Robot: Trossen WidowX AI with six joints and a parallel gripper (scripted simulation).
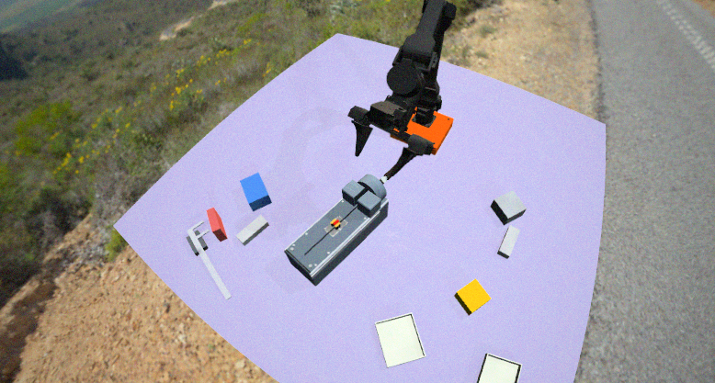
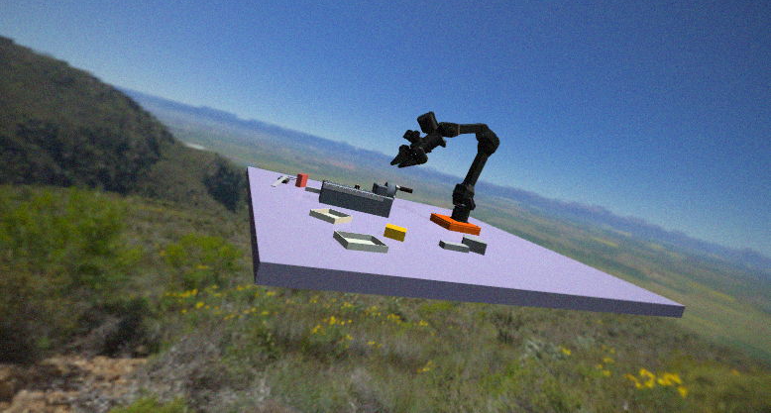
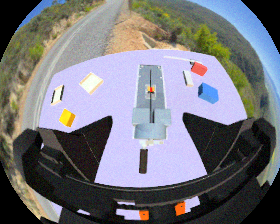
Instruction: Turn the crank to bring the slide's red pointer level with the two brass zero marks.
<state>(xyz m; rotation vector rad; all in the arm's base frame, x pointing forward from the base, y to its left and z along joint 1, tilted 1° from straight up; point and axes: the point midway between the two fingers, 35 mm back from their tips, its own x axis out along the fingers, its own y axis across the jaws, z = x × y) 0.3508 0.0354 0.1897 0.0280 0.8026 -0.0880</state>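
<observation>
Now: gripper tip 7 cm past the dark crank handle, 1 cm to the right of it and 8 cm above it. Also, from my gripper tip: red pointer: 11 cm ahead, 3 cm to the right, 11 cm below; then yellow block: 8 cm ahead, 32 cm to the left, 18 cm below; then blue block: 12 cm ahead, 31 cm to the right, 17 cm below.
</observation>
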